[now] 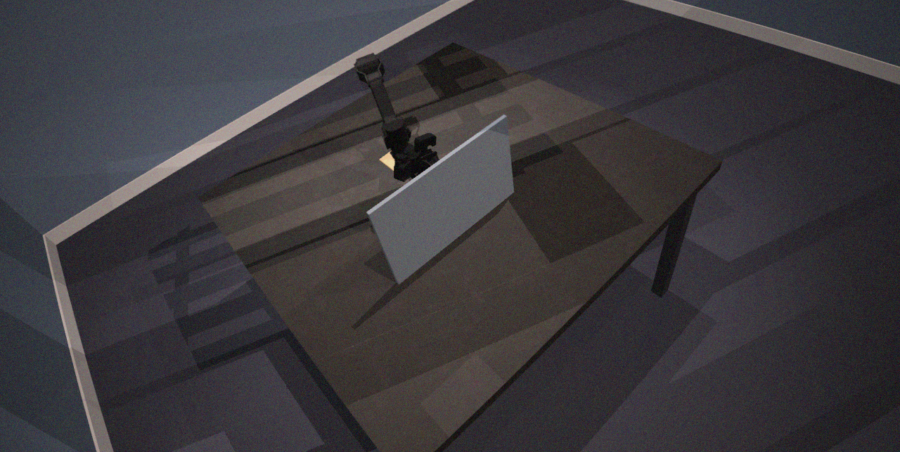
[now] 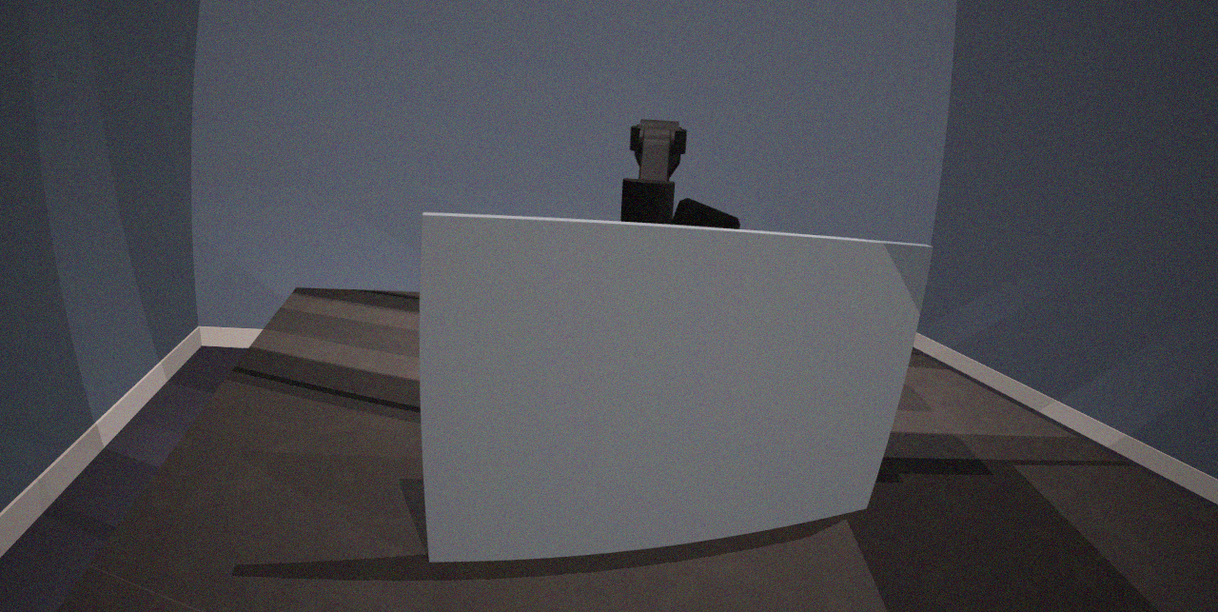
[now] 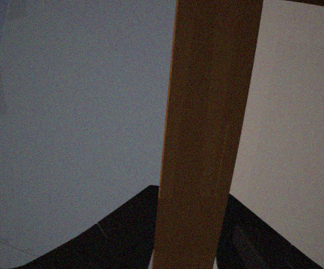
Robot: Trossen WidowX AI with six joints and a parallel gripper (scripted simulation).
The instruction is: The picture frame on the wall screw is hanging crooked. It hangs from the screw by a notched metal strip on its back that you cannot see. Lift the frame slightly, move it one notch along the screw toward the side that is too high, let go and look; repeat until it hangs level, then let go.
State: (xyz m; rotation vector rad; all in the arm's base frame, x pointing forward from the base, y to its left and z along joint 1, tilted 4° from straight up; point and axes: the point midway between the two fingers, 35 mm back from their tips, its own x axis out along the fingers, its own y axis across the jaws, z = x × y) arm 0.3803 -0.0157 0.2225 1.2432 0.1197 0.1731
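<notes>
The wooden picture frame lies 10 mm ahead of my gripper tip, 20 mm to the right of it and 50 mm below it. The rest, counted from my gripper tip: grey wall panel 20 mm ahead, 60 mm below.
</notes>
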